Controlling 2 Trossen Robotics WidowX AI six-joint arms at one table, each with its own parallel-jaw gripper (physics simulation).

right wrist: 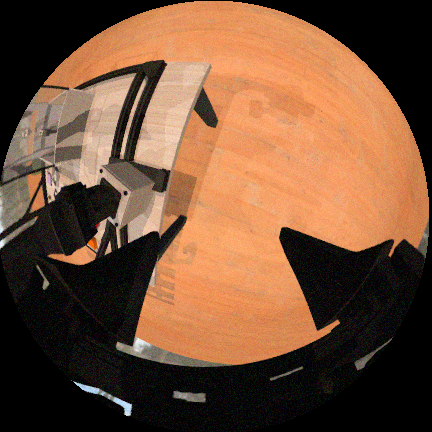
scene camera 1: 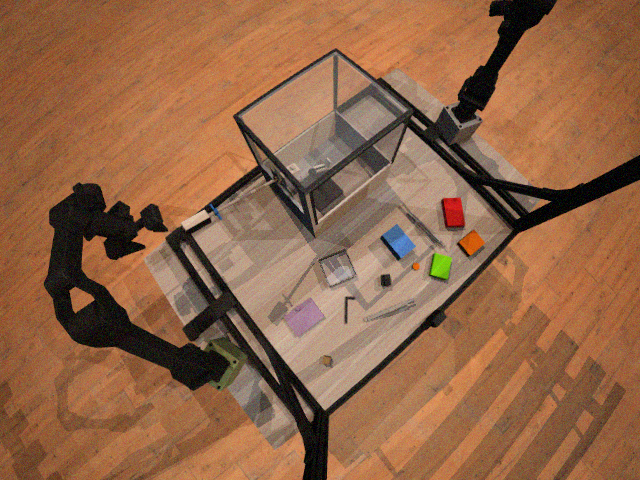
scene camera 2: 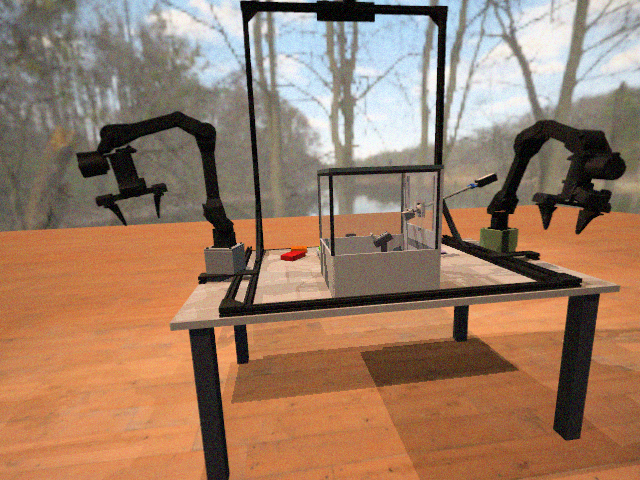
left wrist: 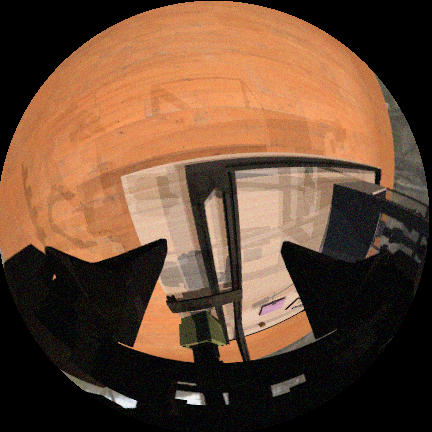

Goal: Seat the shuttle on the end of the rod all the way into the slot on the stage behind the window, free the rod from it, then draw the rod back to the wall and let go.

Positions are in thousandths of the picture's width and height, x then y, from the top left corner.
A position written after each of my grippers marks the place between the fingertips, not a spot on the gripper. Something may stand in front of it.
Note:
My left gripper (scene camera 2: 877, 482) is open, with nothing in its grasp. My right gripper (scene camera 2: 224, 464) is open, holding nothing. The table carries a framed tile (scene camera 1: 527, 557). Also in view: a glass-walled box (scene camera 1: 515, 278) and a thin rod (scene camera 1: 304, 466).
My left gripper is seen too in scene camera 1 (scene camera 1: 245, 497) and in the left wrist view (left wrist: 524, 571). My right gripper is seen too in the right wrist view (right wrist: 513, 545). The glass-walled box also shows in the right wrist view (right wrist: 131, 321) and in the left wrist view (left wrist: 846, 506). Scene camera 2 does not show the framed tile, which is behind the glass-walled box. The left wrist view does not show the framed tile, which is hidden by my left gripper.

